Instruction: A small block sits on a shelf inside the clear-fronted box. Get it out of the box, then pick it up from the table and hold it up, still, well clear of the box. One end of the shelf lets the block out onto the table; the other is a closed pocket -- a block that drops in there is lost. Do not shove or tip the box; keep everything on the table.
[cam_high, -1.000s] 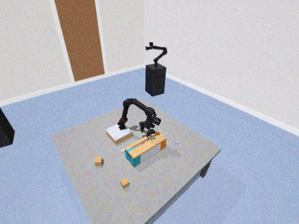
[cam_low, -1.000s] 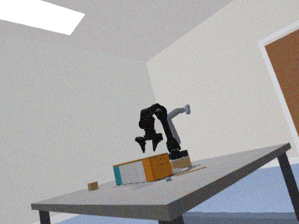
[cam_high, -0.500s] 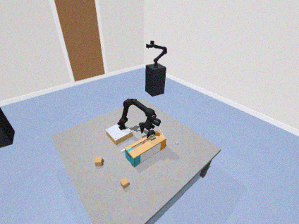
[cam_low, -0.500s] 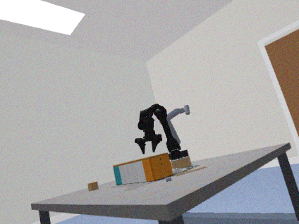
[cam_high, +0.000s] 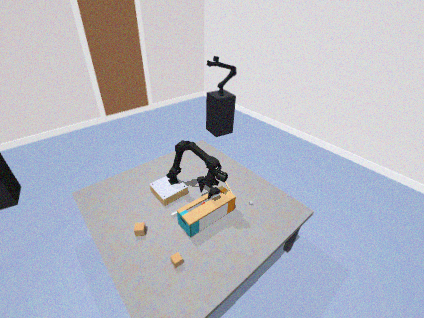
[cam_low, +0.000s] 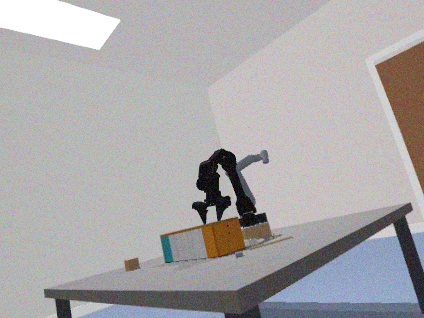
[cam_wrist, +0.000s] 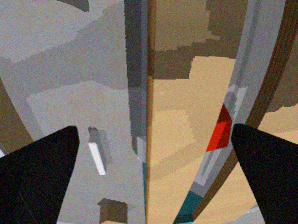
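My gripper tip is 3 cm short of the box, 3 cm to the left of it and 7 cm above it. Round my gripper tip: thin stick 7 cm behind, 26 cm to the left, 12 cm below; dark red block 5 cm ahead, 3 cm to the right, 4 cm below.
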